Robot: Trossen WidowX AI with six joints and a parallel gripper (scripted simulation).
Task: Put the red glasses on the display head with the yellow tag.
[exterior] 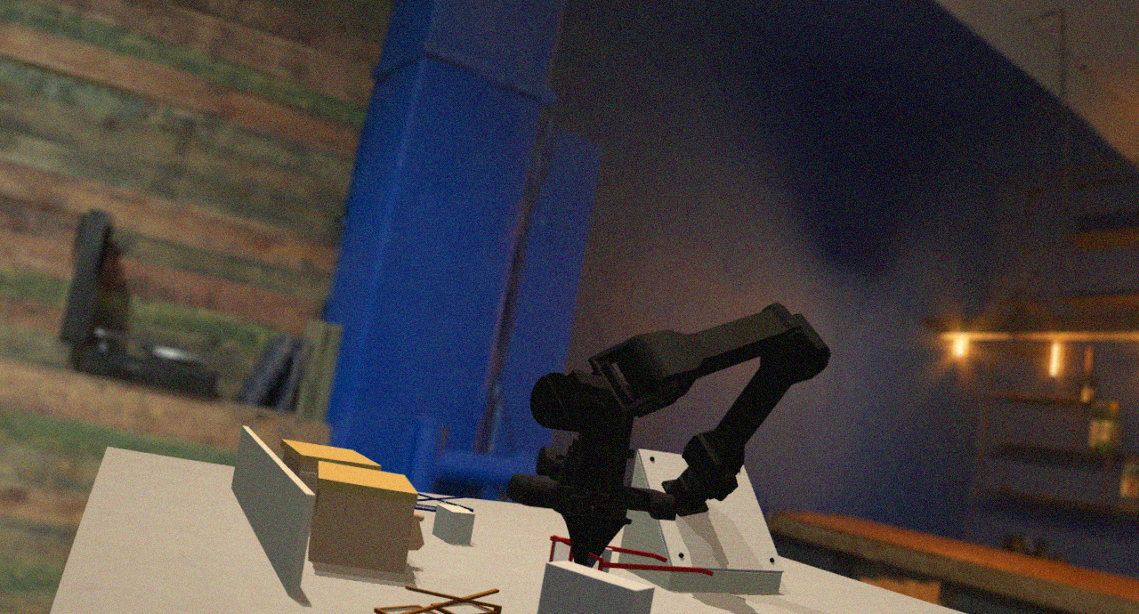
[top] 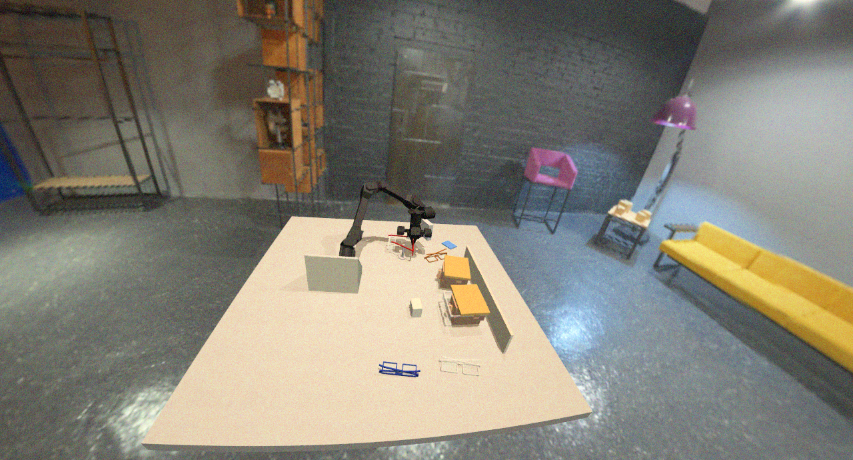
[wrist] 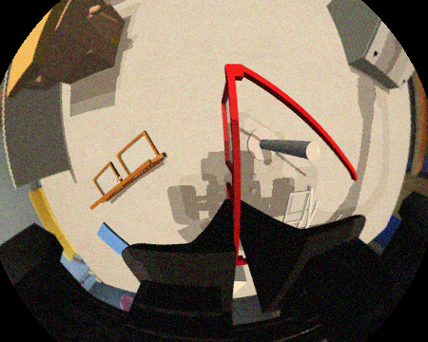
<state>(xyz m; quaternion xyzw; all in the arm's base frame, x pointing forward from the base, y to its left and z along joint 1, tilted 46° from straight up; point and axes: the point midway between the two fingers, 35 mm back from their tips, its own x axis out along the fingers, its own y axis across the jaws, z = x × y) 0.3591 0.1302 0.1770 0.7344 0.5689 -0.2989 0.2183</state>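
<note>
My gripper tip is now 5 cm past the red glasses, 2 cm to the right of it and 1 cm below it. From my gripper tip the other things lie so: long grey wall (25 cm ahead, 39 cm to the right, 1 cm below); then blue tag (26 cm ahead, 8 cm to the left, 6 cm below).
</note>
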